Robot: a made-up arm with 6 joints.
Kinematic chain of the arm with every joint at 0, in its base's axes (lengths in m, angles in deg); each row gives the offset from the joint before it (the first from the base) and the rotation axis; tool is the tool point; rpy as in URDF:
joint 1: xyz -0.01 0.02 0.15 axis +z
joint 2: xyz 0 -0.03 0 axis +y
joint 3: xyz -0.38 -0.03 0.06 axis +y
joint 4: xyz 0.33 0.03 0.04 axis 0.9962 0 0.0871
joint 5: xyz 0 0.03 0.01 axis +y
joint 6: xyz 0.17 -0.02 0 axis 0.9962 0 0.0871
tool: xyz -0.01 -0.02 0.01 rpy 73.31 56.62 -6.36
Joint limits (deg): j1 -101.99..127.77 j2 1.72..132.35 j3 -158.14..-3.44 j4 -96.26..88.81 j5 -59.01..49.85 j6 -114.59..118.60
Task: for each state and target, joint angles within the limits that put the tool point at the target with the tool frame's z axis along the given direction. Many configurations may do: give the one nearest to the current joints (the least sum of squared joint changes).
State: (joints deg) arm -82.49 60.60 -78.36 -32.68 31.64 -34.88
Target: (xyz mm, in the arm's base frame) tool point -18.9 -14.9 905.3 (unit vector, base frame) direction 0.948 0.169 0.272
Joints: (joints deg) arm -93.17 48.69 -104.36 -76.36 -0.97 -75.97
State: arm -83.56 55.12 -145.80 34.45 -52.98 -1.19
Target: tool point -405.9 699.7 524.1 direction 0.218 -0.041 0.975
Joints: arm -67.51 13.22 -158.14 78.32 -30.49 39.46
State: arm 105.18 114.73 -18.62 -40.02 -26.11 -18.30
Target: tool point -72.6 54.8 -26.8 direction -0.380 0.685 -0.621
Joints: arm 116.86 132.35 -3.57 -81.68 -24.49 1.26
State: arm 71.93 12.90 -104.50 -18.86 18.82 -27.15
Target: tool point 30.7 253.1 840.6 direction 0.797 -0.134 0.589
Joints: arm 89.69 62.52 -104.99 -5.71 24.37 -23.10
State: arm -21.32 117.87 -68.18 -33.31 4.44 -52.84
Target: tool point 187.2 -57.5 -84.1 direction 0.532 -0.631 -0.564
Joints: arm -14.20 132.35 -31.42 -2.57 25.21 -50.26
